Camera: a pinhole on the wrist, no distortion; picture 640 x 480 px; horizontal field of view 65.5 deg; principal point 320.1 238.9 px. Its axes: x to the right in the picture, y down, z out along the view. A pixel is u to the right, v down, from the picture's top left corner.
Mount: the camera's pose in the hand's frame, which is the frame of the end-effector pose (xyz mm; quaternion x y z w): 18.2 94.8 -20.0 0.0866 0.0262 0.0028 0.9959
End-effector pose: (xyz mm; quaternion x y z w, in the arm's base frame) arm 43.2 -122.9 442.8 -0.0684 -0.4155 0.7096 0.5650
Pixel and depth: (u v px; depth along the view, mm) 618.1 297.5 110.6
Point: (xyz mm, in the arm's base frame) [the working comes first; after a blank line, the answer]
In the camera's frame: 66.2 13.0 110.6

-104.7 -91.8 473.4
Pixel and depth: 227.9 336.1 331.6
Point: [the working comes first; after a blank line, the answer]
In the camera's frame: -61.5 64.8 331.6

-204.4 -310.9 572.8
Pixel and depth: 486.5 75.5 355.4
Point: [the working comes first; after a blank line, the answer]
In the camera's frame: 118.9 -116.7 355.4

-123.7 -143.2 750.0
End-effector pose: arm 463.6 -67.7 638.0 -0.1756 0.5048 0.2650 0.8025
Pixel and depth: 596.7 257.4 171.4
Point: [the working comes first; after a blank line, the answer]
In the camera's frame: 95.3 6.4 171.4

566.5 100.0 588.5
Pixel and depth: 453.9 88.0 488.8
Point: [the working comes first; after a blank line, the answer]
In the camera's frame: 131.5 -148.3 488.8

913.1 104.2 665.1
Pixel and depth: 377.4 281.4 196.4
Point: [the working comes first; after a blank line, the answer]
In the camera's frame: 22.6 16.8 196.4

560.1 103.1 665.7
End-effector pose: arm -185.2 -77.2 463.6 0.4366 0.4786 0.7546 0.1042
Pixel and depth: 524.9 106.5 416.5
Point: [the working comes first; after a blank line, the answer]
In the camera's frame: 171.5 -110.8 416.5

-59.1 316.7 571.3
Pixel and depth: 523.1 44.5 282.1
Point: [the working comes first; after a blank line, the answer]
In the camera's frame: 115.1 -110.2 282.1

-113.2 186.6 534.0
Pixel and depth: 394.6 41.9 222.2
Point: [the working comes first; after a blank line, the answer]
In the camera's frame: 33.3 -88.0 222.2

-92.9 89.4 503.9
